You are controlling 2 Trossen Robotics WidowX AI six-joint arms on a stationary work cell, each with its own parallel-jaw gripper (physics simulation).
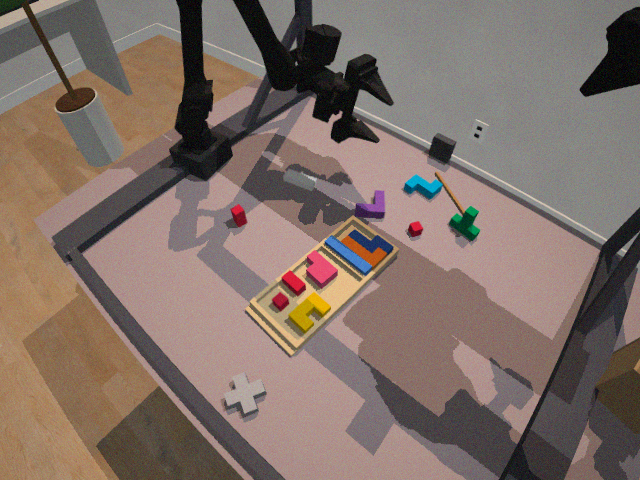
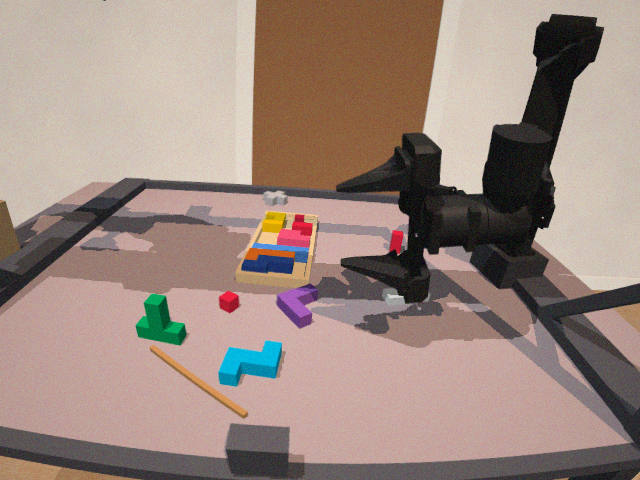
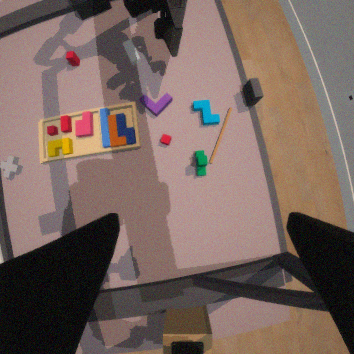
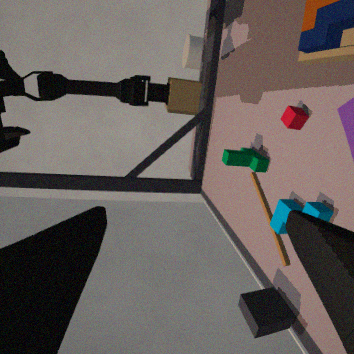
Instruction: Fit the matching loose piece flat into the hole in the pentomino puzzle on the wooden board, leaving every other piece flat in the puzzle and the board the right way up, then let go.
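Where they show: left gripper, between the fingertips: [image 1: 598,81] [image 3: 204,221] [image 4: 23,107]; right gripper, between the fingertips: [image 1: 385,123] [image 2: 338,227] [image 3: 175,43] [image 4: 198,217]; left arm's base, origin of its link: [image 4: 167,93]; right arm's base, origin of its link: [image 1: 198,143].
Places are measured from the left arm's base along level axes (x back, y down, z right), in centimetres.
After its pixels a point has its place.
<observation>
The wooden board [image 1: 347,290] @[z -24.7, x -45.0, y 10.7 cm] [image 2: 268,279] @[z -12.4, x -50.6, y 10.3 cm] [image 4: 327,54] @[z -12.4, x -49.8, y 9.6 cm] holds navy [image 3: 126,130] @[z -14.7, x -48.9, y 8.7 cm], orange, blue, pink [image 1: 321,271] @[z -26.7, x -50.1, y 8.7 cm], red and yellow [image 1: 301,315] @[z -34.5, x -45.4, y 8.7 cm] pieces, with bare gaps among the last ones. Loose on the table are a grey cross [image 1: 244,394] @[z -49.1, x -40.3, y 9.4 cm] [image 3: 10,167] @[z -48.2, x -40.1, y 9.5 cm], a purple V [image 1: 370,210] @[z -9.7, x -55.6, y 9.4 cm] [image 2: 297,305] @[z -6.0, x -56.9, y 9.4 cm], a cyan Z [image 1: 423,186] @[z 4.3, x -53.6, y 9.5 cm] [image 2: 251,360] @[z 5.6, x -54.3, y 9.4 cm] and a green piece [image 1: 465,225] @[z 2.5, x -40.6, y 8.7 cm] [image 2: 159,322] @[z 4.4, x -41.8, y 8.1 cm] with an upright stem. I cannot tell which matches. My left gripper [image 3: 204,221] @[z -0.1, x -32.4, y -28.4 cm] is open and empty, high off the board. My right gripper [image 1: 385,122] @[z -2.2, x -61.7, y -5.1 cm] [image 2: 339,225] @[z -2.2, x -61.7, y -5.1 cm] [image 4: 198,217] @[z -2.2, x -61.7, y -5.1 cm] is open and empty, above the table beyond the purple V.
A red cube [image 1: 415,228] @[z -5.7, x -46.7, y 9.4 cm] [image 2: 229,301] @[z -4.0, x -47.6, y 9.4 cm] lies near the purple V. A red block [image 1: 238,215] @[z -32.1, x -70.0, y 8.0 cm] [image 2: 396,241] @[z -30.6, x -70.9, y 8.8 cm] stands beside the board. An orange stick [image 2: 199,381] @[z 9.2, x -49.4, y 10.8 cm] lies by the green piece. A pale block [image 1: 299,179] @[z -15.6, x -72.3, y 10.0 cm] and a dark box [image 1: 442,148] @[z 15.7, x -58.3, y 7.6 cm] [image 2: 257,449] @[z 17.9, x -59.3, y 5.9 cm] are there. Dark beams edge the table.
</observation>
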